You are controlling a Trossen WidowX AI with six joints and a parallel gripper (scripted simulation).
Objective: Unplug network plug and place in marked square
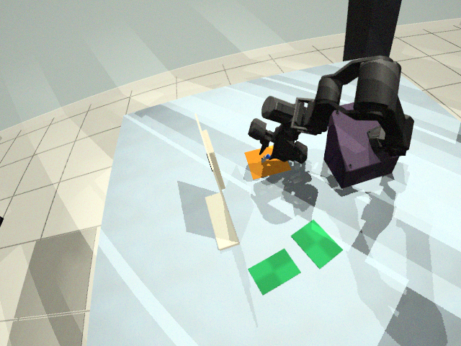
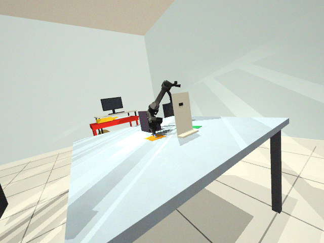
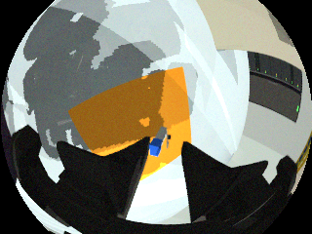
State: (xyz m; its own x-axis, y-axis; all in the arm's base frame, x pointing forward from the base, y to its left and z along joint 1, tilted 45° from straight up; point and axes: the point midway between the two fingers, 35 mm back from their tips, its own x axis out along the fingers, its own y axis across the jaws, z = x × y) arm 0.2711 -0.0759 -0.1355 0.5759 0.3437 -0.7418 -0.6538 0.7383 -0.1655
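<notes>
The blue network plug lies 1 cm below my gripper tip. The rest, counted from my gripper tip: beige panel 17 cm ahead, 15 cm to the left, 11 cm above; orange square patch 1 cm behind, 2 cm below.
</notes>
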